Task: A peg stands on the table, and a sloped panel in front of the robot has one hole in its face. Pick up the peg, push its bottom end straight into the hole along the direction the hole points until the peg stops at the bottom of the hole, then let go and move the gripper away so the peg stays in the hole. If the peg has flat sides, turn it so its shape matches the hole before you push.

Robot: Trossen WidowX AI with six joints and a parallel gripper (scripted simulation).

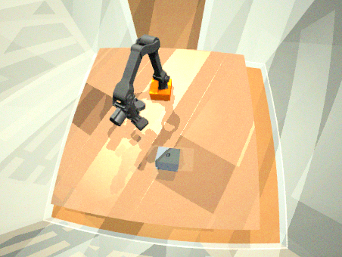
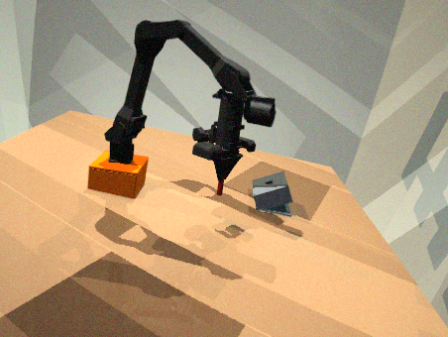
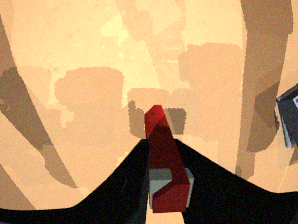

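Now: gripper tip 21 cm short of the grey sloped panel, 16 cm to the right of it and 8 cm above it. Also, from my gripper tip: dark red peg 2 cm above.
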